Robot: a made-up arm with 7 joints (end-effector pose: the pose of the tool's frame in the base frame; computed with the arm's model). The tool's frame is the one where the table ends. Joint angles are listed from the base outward.
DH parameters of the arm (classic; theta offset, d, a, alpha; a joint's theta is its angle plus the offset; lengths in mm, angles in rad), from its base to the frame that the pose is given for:
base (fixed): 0 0 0 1.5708
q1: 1.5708 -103.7 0 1.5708
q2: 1.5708 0 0 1.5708
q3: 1.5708 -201.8 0 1.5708
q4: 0 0 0 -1.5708
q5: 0 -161.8 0 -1.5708
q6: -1.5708 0 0 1.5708
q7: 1.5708 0 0 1.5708
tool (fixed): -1.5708 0 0 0
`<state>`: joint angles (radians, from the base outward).
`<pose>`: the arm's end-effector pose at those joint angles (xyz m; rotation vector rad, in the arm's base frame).
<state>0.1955 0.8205 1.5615 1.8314 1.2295 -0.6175 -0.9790</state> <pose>0.0004 0.3274 0.0054 -0.0659 1.7686 -1.5135</pose>
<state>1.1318 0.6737 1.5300 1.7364 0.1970 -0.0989 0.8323</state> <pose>0.0366 0.3376 -0.0100 -1.3237 2.6780 -0.5420</pose>
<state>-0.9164 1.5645 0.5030 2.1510 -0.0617 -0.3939 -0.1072</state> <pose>0.1234 0.2172 -0.0548 0.2535 -1.7010 -1.8011</pose>
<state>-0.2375 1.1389 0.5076 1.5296 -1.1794 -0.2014 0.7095</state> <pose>0.1336 0.3259 -0.0487 1.2933 -0.0612 -1.5893</pose>
